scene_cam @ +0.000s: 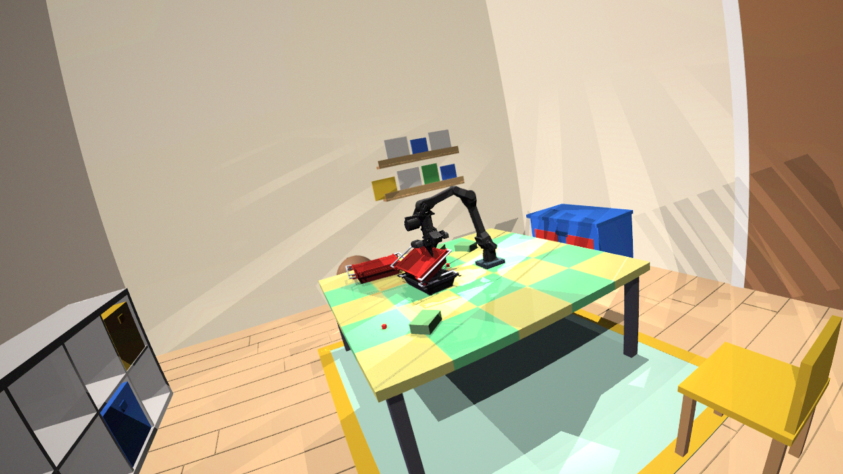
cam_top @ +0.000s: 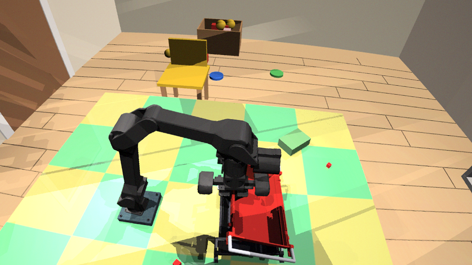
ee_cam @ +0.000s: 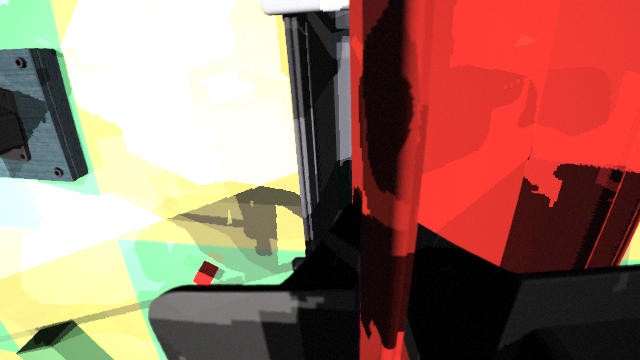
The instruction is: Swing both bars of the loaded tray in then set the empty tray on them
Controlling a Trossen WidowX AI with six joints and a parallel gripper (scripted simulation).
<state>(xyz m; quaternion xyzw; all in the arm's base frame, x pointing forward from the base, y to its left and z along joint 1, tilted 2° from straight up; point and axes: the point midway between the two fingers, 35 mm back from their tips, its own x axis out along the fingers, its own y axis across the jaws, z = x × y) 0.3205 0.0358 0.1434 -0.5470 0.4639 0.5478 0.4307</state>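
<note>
Right now my gripper tip is 8 cm short of the red tray and 2 cm to the right of it.
</note>
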